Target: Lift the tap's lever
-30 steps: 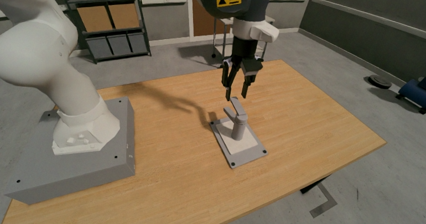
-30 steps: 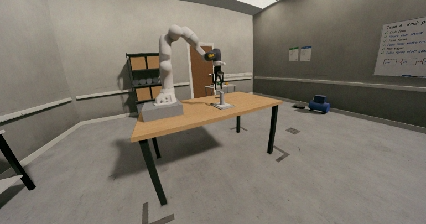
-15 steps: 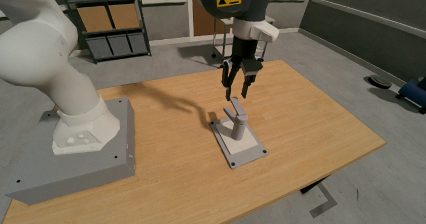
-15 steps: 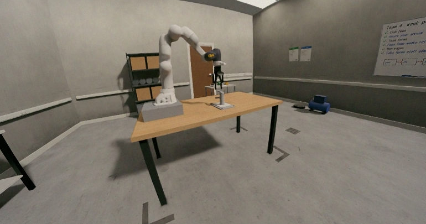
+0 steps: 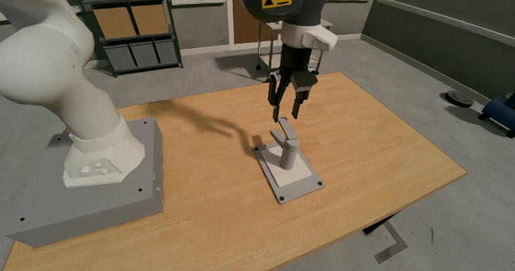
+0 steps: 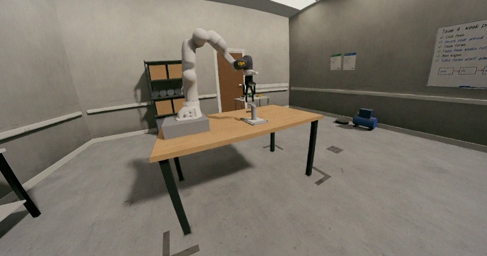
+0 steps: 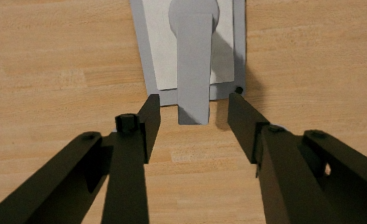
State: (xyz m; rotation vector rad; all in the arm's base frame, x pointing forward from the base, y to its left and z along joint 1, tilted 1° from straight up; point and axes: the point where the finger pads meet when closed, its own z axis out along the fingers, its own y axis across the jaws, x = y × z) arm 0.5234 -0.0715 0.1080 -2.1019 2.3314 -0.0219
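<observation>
Right now the lever is 30 mm to the right of my hand and 50 mm below it. Also, from my hand: tap (10 mm behind, 50 mm to the right, 90 mm below).
</observation>
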